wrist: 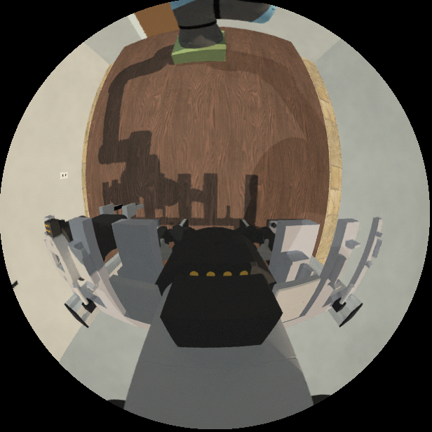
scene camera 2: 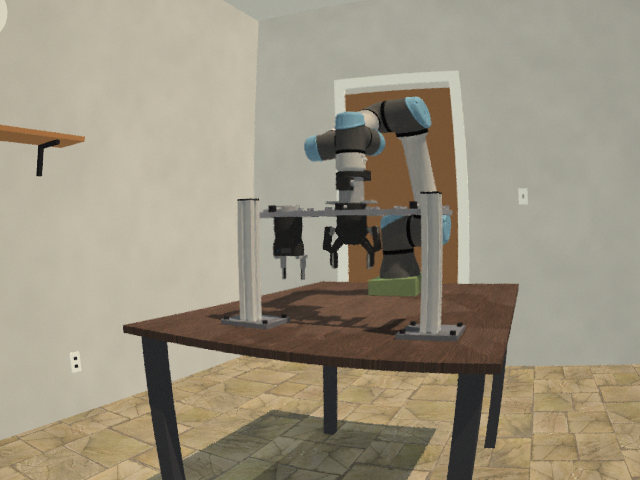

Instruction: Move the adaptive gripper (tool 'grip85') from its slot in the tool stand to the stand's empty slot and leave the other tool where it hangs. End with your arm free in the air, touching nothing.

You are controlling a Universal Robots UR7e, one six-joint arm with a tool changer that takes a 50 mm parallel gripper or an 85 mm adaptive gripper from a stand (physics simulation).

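The adaptive gripper is on my arm's end, pointing down with its two fingers spread open and nothing between them. In the scene view its black body is at the middle slot of the tool stand, with its grey top plate at about rail height. In the wrist view, grey stand parts flank it on both sides. I cannot tell whether the plate rests on the rail. The parallel gripper hangs upright in the slot at the left. The slot at the right of the rail holds no tool.
Two light posts carry the rail and stand on flat feet bolted to the brown table. My arm's base stands on a green block behind the stand. A wall shelf is at the far left.
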